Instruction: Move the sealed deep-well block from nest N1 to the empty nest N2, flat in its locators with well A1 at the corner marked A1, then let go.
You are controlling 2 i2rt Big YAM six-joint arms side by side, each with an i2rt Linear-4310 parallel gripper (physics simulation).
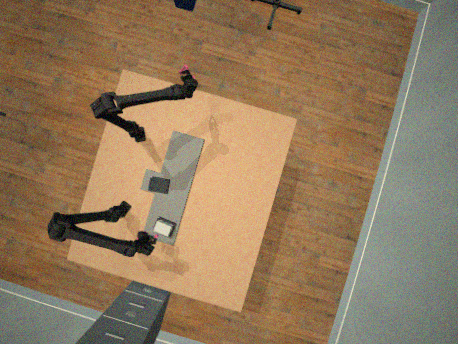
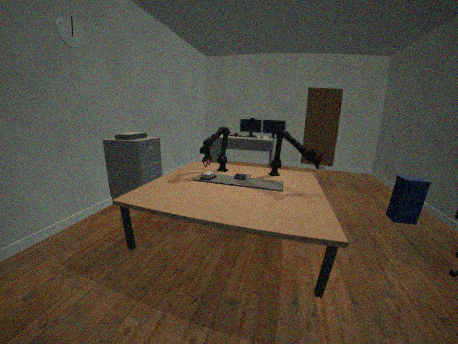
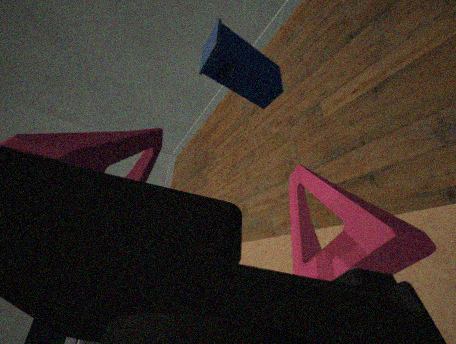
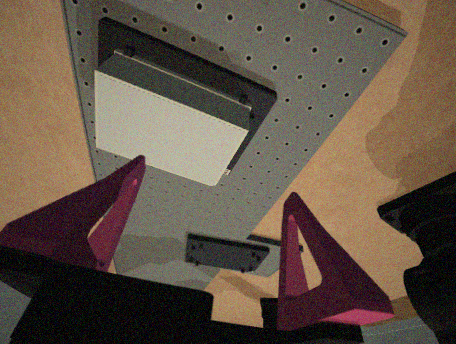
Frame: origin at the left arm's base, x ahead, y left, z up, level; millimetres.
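Seen in the pictures: left gripper, fingertip midpoint: (image 1: 189,70) (image 2: 326,163) (image 3: 230,154); right gripper, fingertip midpoint: (image 1: 151,233) (image 2: 207,166) (image 4: 219,180); left arm's base at its link origin: (image 1: 140,134) (image 2: 274,174) (image 4: 273,302); right arm's base at its link origin: (image 1: 123,208) (image 2: 222,170) (image 4: 425,202).
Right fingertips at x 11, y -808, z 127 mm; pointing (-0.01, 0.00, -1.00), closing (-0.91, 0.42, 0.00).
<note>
Pixels of each thing's top centre, then the offset from my right fingertips to it. Level surfaces: height alone.
- sealed deep-well block at its top centre: (image 4: 165,139) (image 1: 162,228) (image 2: 208,173) dy +8, dx +58, dz -60 mm
- dark nest N1 at its top centre: (image 4: 175,120) (image 1: 163,227) dy +9, dx +58, dz -92 mm
- Nest N2 at its top centre: (image 4: 223,262) (image 1: 158,185) (image 2: 240,175) dy +359, dx +79, dz -92 mm
- grey perforated plate at its surface level: dz -114 mm
- wooden table at its surface level: dz -127 mm
The sealed deep-well block (image 1: 163,226) (image 2: 208,175) (image 4: 170,127), with a pale top and dark grey sides, sits in dark nest N1 (image 4: 190,70) near one end of the perforated plate. Nest N2 (image 1: 159,185) (image 2: 242,176) (image 4: 225,252) is a dark, empty base with small locators. The A1 marks are not legible. My right gripper (image 1: 156,236) (image 2: 206,163) (image 4: 219,180) is open and empty, above and beside the block, its pink fingertips apart from it. My left gripper (image 1: 184,68) (image 3: 230,154) is open and empty, far from both nests, out past the table's edge.
The grey perforated plate (image 1: 189,145) (image 2: 265,184) (image 4: 300,55) lies on the wooden table (image 1: 235,200) (image 2: 210,205). A small grey plate (image 1: 146,181) sticks out beside N2. A drawer cabinet (image 1: 127,312) (image 2: 132,167) stands beyond the table. A blue bin (image 2: 407,200) (image 3: 245,67) stands on the floor.
</note>
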